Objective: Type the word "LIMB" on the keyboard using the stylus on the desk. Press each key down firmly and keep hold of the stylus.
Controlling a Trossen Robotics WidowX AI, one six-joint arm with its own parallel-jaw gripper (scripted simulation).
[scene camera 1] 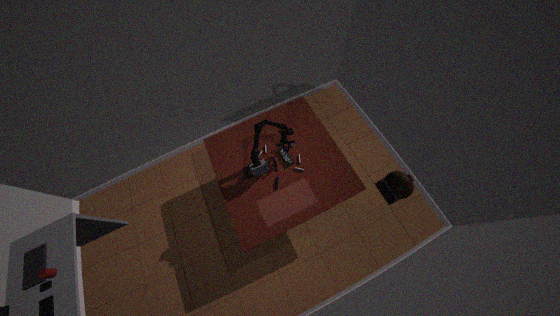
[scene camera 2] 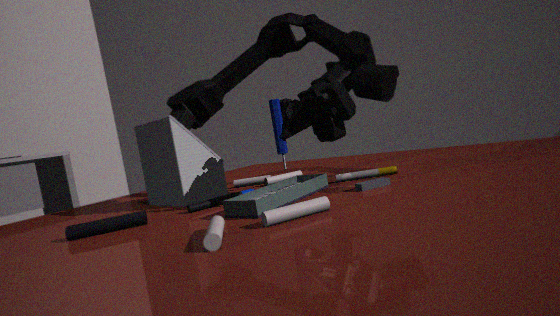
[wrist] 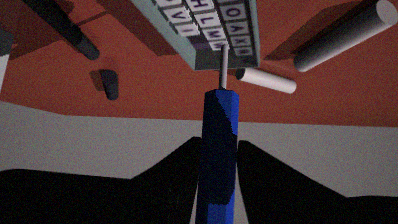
Labels:
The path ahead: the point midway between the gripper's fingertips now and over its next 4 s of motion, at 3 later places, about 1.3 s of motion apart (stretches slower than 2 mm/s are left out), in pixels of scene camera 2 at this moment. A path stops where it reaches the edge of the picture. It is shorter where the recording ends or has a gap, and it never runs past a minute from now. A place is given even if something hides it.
The gripper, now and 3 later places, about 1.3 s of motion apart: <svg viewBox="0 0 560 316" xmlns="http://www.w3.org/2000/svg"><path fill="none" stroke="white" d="M280 137L310 134L311 146L312 152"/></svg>

